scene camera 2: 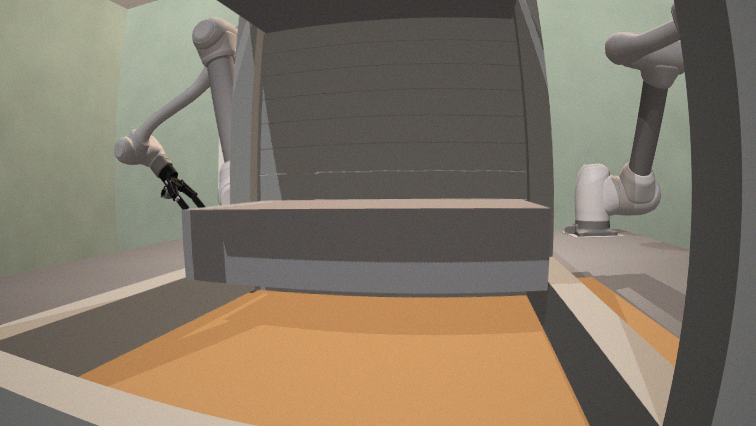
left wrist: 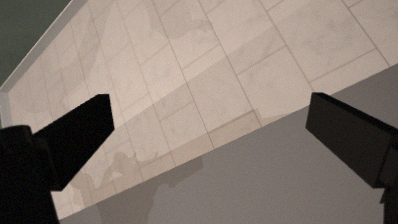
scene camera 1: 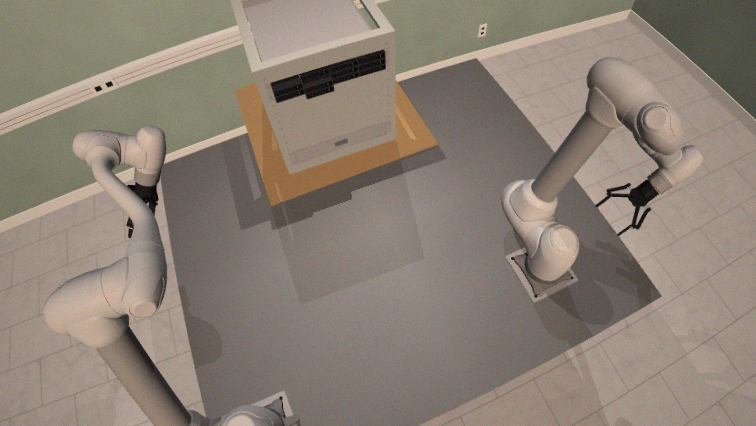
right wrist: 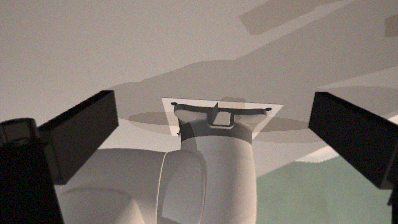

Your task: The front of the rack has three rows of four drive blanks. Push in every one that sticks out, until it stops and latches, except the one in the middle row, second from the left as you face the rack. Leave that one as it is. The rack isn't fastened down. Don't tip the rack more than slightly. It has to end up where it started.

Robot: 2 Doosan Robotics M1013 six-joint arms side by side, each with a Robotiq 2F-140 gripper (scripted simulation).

Scene:
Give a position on a base plate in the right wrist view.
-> At 172, 119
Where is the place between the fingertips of my right gripper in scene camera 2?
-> At 195, 209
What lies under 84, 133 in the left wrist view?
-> My left gripper.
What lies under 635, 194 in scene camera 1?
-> My right gripper.

